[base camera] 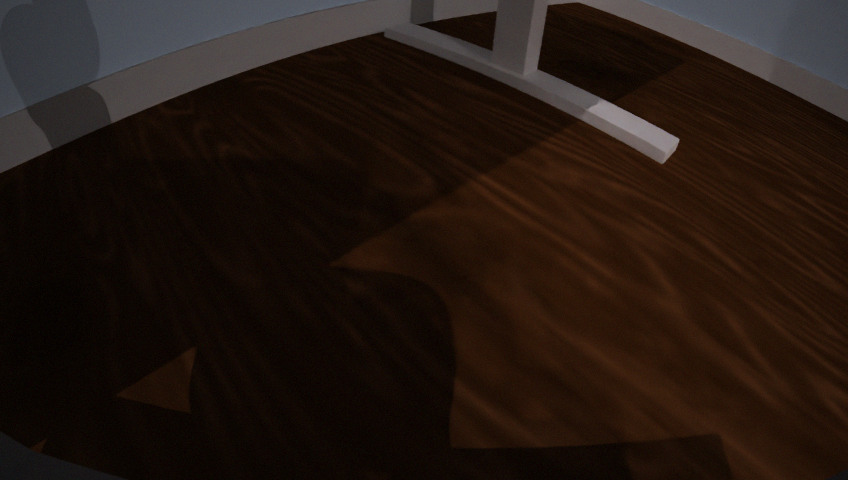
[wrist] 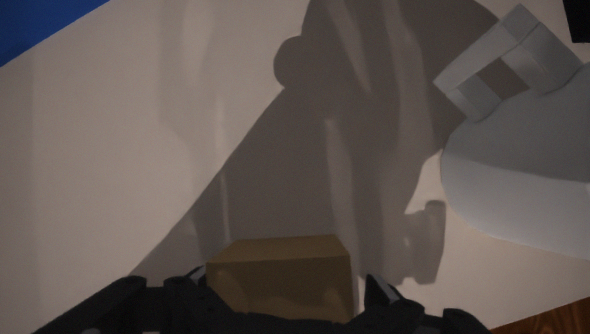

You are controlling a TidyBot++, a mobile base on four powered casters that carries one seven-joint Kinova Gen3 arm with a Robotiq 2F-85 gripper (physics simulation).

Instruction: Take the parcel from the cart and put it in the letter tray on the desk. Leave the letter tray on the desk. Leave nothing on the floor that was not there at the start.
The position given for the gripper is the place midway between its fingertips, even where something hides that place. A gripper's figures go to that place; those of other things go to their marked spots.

Scene:
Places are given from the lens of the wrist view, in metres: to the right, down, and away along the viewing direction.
gripper [wrist: 293, 283]: 0.00, 0.07, 0.15
brown cardboard parcel [wrist: 307, 277]: 0.01, 0.04, 0.10
beige desk [wrist: 145, 145]: -0.10, -0.01, 0.16
The marked spots on the beige desk and the brown cardboard parcel are 0.13 m apart.

